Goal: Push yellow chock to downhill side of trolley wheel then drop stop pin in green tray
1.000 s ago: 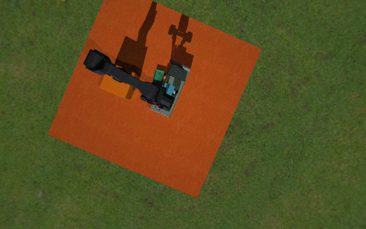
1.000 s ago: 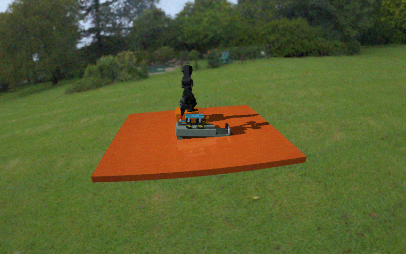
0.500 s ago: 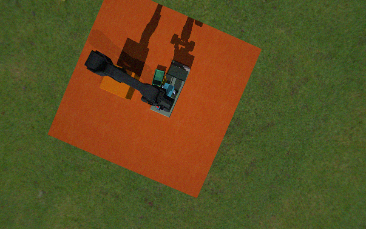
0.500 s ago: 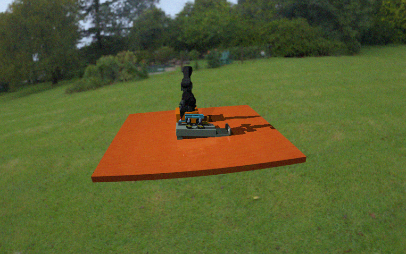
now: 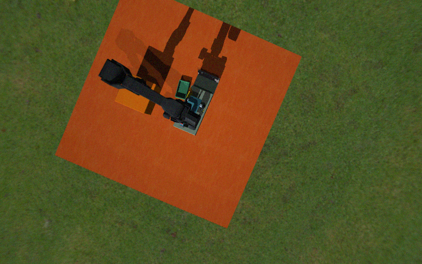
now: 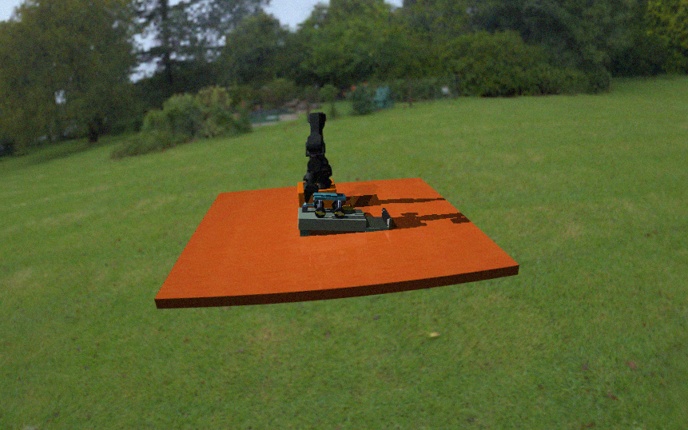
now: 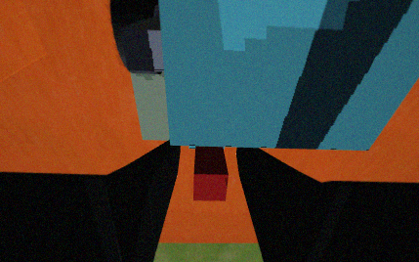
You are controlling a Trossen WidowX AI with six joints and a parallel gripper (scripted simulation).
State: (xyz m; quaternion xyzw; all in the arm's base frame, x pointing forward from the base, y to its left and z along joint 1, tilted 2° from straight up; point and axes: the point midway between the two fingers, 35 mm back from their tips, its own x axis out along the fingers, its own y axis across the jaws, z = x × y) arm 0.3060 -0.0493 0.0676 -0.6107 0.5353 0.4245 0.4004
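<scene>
Now: gripper tip 60 mm past the yellow chock, 180 mm to the right of it and 50 mm above it. The rest, counted from my gripper tip: blue trolley: 10 mm ahead, 100 mm to the left, 20 mm below; then grey ramp: 10 mm ahead, 100 mm to the left, 80 mm below; then stop pin: right at my gripper tip.
</scene>
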